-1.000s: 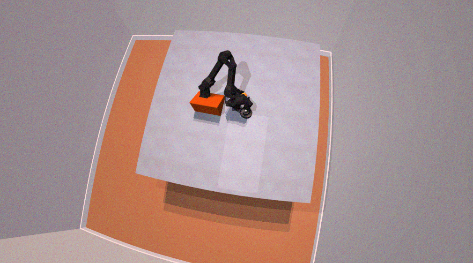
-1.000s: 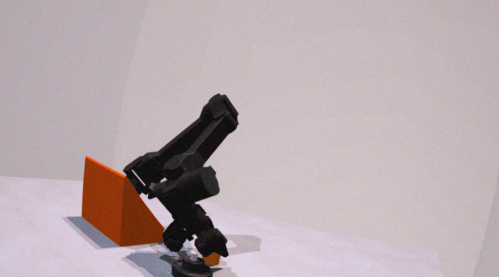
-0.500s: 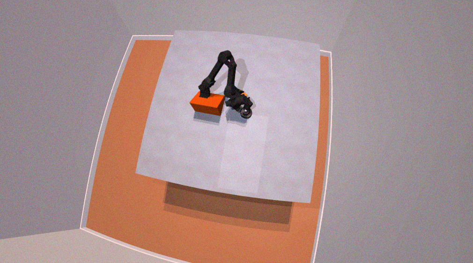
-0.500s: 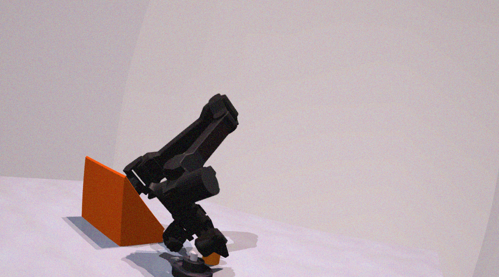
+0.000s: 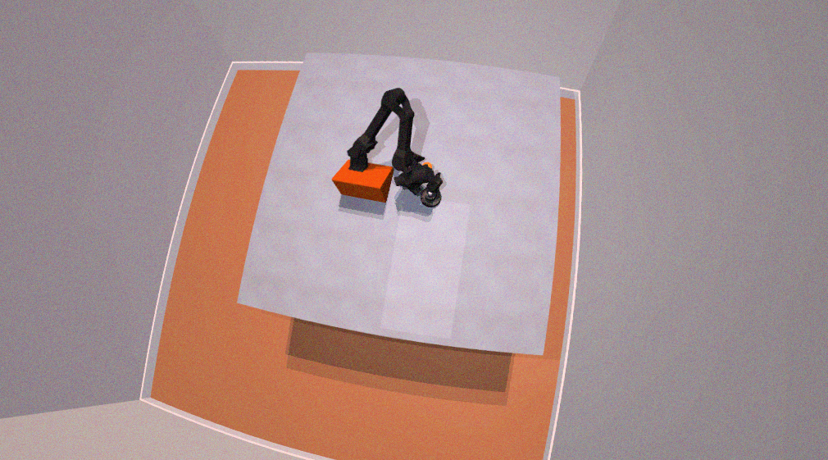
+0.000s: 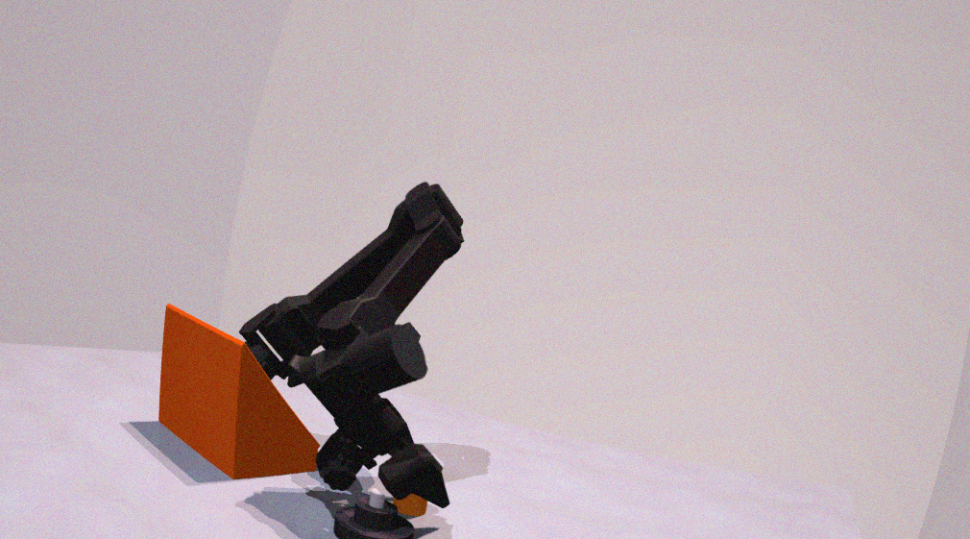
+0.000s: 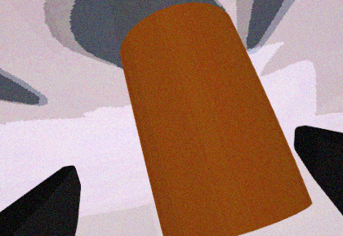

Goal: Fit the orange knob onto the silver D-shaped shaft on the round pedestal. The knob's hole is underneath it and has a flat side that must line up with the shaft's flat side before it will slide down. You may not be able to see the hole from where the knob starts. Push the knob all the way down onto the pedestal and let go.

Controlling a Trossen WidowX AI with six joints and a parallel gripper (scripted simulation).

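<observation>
Right now my gripper tip is 20 mm to the left of the orange knob, 20 mm past it and 10 mm below it. Also, from my gripper tip: round pedestal: 130 mm to the right, 20 mm ahead.
</observation>
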